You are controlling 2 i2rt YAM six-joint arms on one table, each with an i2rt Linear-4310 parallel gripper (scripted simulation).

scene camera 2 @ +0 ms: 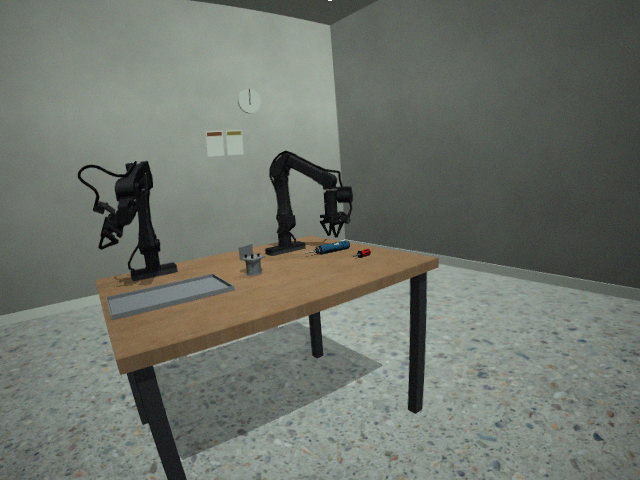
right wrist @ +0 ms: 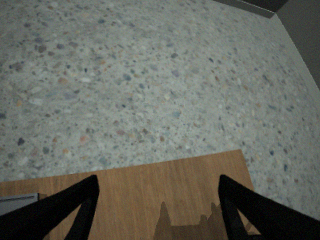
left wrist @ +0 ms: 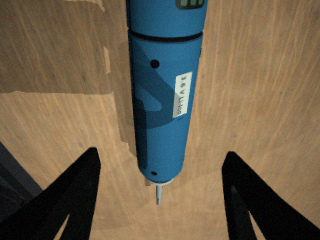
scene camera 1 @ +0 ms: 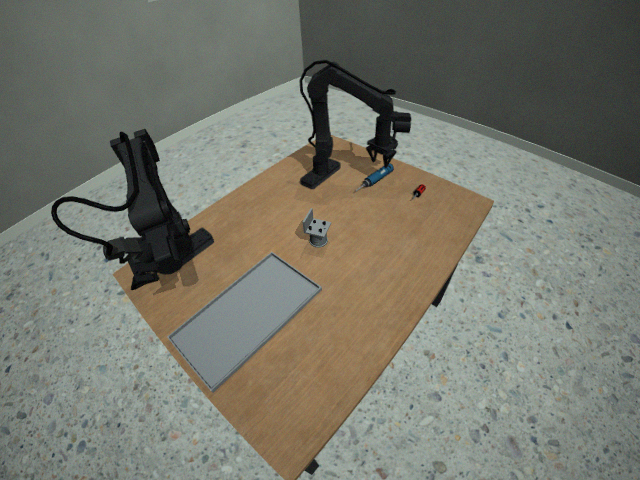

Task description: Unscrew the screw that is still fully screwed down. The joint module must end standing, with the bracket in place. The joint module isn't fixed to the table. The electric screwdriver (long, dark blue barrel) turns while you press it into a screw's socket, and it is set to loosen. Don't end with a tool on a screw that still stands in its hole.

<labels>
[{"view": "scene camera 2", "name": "flat grey tray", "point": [204,286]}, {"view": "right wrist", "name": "my right gripper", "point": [158,183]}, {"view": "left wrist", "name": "my left gripper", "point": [161,158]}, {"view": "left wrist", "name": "dark blue electric screwdriver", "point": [164,50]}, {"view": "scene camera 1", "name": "my right gripper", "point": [127,276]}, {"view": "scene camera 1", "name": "flat grey tray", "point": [237,323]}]
</labels>
